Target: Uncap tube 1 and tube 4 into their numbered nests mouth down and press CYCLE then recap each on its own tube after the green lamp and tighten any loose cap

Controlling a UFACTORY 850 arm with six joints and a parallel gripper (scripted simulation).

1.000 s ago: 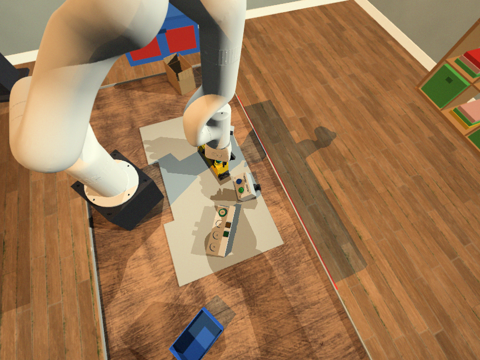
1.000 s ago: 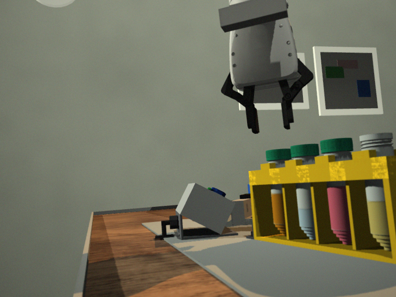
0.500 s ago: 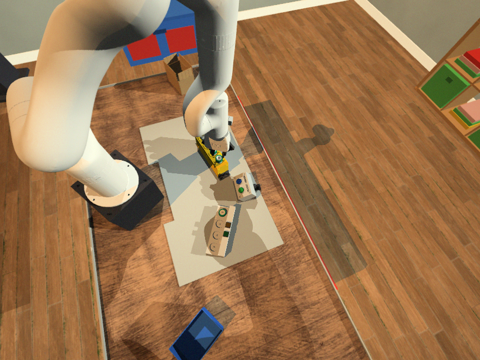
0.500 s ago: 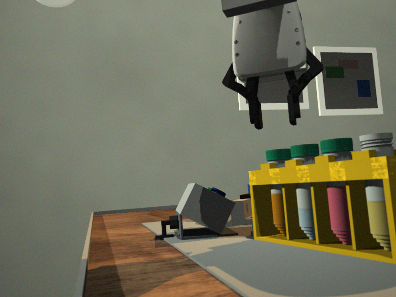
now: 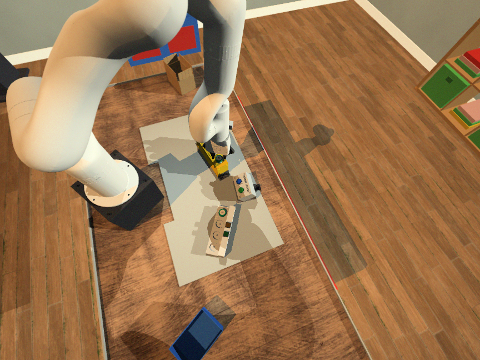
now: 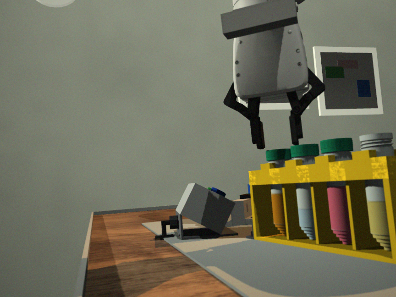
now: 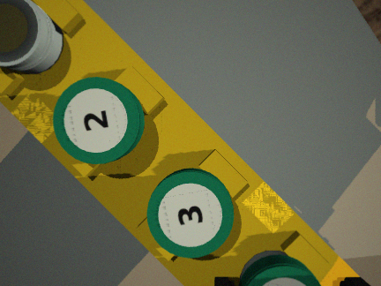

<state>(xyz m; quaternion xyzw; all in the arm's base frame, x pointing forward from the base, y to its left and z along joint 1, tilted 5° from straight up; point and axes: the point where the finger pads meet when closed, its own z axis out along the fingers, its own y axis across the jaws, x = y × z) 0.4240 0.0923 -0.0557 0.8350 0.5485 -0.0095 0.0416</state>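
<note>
The green cap lies 30 mm below my hand. Also, from my hand: blue cycle key (110 mm to the right, 80 mm below, 70 mm ahead); grey key housing (130 mm to the right, 90 mm below, 90 mm ahead); green key (150 mm to the right, 80 mm below, 70 mm ahead).
</note>
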